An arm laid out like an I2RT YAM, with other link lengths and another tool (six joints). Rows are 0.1 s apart.
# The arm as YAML. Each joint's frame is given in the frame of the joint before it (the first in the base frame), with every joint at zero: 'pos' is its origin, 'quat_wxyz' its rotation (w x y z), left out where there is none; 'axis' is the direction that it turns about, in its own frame. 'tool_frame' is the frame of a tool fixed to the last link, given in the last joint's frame.
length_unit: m
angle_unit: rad
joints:
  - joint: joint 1
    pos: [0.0, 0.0, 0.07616]
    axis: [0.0, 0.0, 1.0]
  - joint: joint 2
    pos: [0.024, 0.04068, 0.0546]
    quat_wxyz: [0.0, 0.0, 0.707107, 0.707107]
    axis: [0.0, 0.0, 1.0]
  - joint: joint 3
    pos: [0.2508, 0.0, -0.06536]
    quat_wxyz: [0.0, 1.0, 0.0, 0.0]
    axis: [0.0, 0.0, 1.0]
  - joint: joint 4
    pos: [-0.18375, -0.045, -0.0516]
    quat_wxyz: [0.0, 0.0, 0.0, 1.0]
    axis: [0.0, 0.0, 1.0]
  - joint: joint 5
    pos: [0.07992, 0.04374, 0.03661]
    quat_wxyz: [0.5, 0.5, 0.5, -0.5]
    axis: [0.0, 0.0, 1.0]
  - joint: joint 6
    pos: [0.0, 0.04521, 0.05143]
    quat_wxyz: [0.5, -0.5, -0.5, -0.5]
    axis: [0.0, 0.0, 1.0]
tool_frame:
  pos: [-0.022, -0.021, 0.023]
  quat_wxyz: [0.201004, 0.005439, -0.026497, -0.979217]
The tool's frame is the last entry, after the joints.
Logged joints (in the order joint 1, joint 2, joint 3, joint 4, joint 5, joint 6), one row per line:
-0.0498 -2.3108 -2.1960 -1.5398 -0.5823 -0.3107
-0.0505 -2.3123 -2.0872 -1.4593 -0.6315 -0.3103
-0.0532 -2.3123 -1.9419 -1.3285 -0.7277 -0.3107
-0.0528 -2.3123 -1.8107 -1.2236 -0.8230 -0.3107
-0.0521 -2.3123 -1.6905 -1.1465 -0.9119 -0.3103
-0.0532 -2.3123 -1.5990 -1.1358 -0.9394 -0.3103
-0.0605 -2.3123 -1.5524 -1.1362 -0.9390 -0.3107
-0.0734 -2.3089 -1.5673 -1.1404 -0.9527 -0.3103
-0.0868 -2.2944 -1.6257 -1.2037 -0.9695 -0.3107
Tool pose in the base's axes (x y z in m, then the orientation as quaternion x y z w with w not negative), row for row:
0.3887 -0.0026 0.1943 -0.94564 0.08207 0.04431 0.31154
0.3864 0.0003 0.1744 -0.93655 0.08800 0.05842 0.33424
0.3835 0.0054 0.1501 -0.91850 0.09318 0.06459 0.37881
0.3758 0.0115 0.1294 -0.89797 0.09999 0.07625 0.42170
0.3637 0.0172 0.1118 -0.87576 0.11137 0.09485 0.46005
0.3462 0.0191 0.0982 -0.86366 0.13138 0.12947 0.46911
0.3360 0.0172 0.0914 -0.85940 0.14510 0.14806 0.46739
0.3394 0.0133 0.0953 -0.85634 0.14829 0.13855 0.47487
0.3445 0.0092 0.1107 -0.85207 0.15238 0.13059 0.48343
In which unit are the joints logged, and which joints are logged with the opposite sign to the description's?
The joints are logged in radians. Opposite sign: joint 2, joint 3.
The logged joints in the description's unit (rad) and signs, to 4 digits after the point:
-0.0498 2.3108 2.1960 -1.5398 -0.5823 -0.3107
-0.0505 2.3123 2.0872 -1.4593 -0.6315 -0.3103
-0.0532 2.3123 1.9419 -1.3285 -0.7277 -0.3107
-0.0528 2.3123 1.8107 -1.2236 -0.8230 -0.3107
-0.0521 2.3123 1.6905 -1.1465 -0.9119 -0.3103
-0.0532 2.3123 1.5990 -1.1358 -0.9394 -0.3103
-0.0605 2.3123 1.5524 -1.1362 -0.9390 -0.3107
-0.0734 2.3089 1.5673 -1.1404 -0.9527 -0.3103
-0.0868 2.2944 1.6257 -1.2037 -0.9695 -0.3107

